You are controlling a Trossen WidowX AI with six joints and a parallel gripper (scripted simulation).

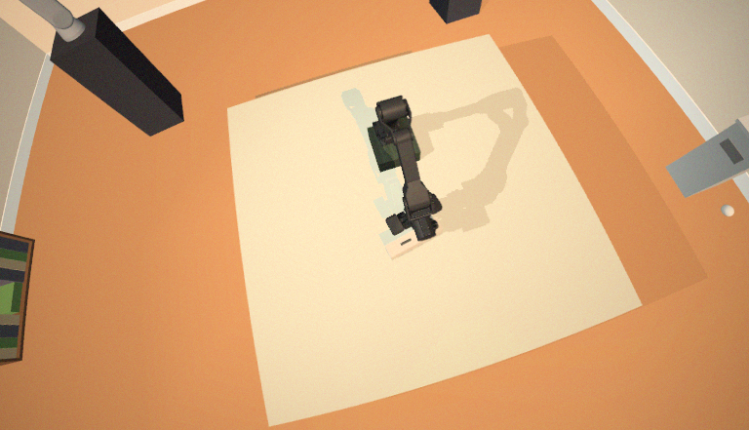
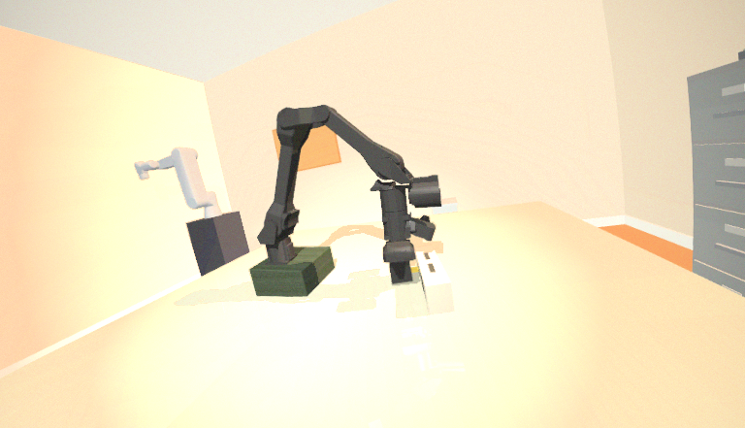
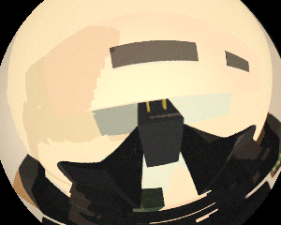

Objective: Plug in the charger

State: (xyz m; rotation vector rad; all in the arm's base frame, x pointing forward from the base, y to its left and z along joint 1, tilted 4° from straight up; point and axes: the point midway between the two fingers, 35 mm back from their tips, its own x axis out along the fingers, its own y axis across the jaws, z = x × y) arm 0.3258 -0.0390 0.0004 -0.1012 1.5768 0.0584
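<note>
The dark grey charger lies 2 cm ahead of my gripper tip and 1 cm above it.
</note>
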